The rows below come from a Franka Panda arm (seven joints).
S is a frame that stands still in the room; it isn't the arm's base.
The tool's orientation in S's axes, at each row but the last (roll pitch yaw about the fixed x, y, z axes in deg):
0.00, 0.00, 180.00
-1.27, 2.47, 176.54
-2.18, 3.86, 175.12
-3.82, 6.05, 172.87
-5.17, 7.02, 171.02
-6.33, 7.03, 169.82
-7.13, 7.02, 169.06
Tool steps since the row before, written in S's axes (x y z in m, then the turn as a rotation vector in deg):
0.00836, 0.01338, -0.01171, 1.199, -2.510, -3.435
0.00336, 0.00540, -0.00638, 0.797, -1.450, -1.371
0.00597, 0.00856, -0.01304, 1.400, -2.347, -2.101
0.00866, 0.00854, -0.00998, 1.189, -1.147, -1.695
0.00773, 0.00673, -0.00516, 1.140, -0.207, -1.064
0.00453, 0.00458, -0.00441, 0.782, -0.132, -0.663
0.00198, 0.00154, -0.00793, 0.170, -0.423, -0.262
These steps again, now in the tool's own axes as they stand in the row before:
-0.00836, -0.01338, -0.01171, -1.199, 2.510, -3.435
-0.00275, -0.00545, -0.00663, -0.823, 1.430, -1.376
-0.00433, -0.00852, -0.01370, -1.450, 2.302, -2.118
-0.00644, -0.00881, -0.01133, -1.136, 1.110, -1.755
-0.00590, -0.00729, -0.00661, -1.020, 0.134, -1.190
-0.00308, -0.00474, -0.00538, -0.706, 0.075, -0.751
-0.00067, -0.00087, -0.00824, -0.213, 0.416, -0.240

